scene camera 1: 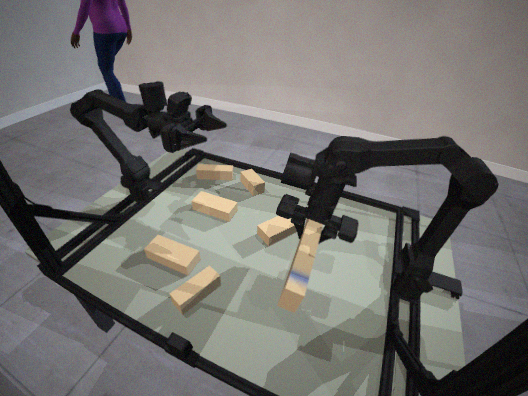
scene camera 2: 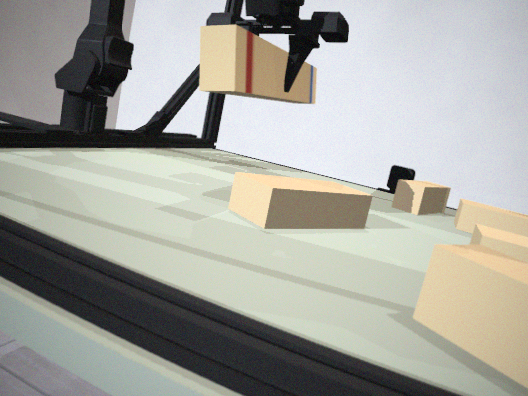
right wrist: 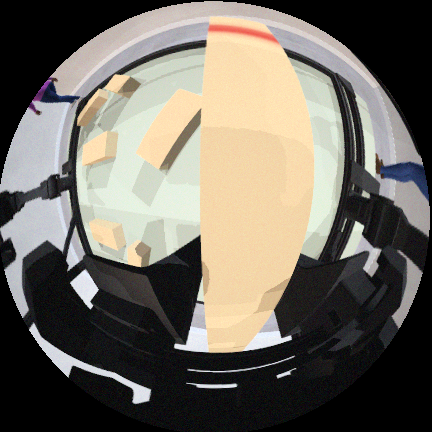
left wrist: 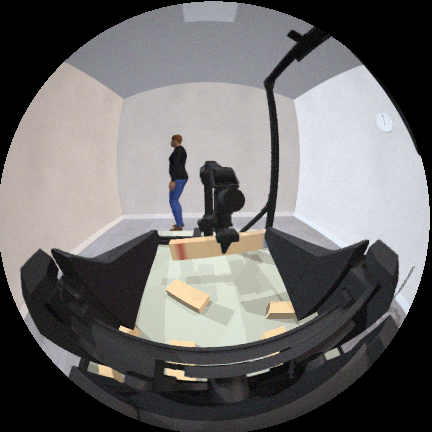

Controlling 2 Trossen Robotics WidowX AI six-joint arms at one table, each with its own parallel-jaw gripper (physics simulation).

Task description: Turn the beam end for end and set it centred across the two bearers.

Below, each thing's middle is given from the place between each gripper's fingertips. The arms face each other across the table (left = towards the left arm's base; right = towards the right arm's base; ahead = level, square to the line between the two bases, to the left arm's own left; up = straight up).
Now: right hand 1 cm past the wooden beam (scene camera 2: 233, 61) and 2 cm below it.
My left hand is 6 cm past the wooden beam, 28 cm to the left of it and 19 cm above it.
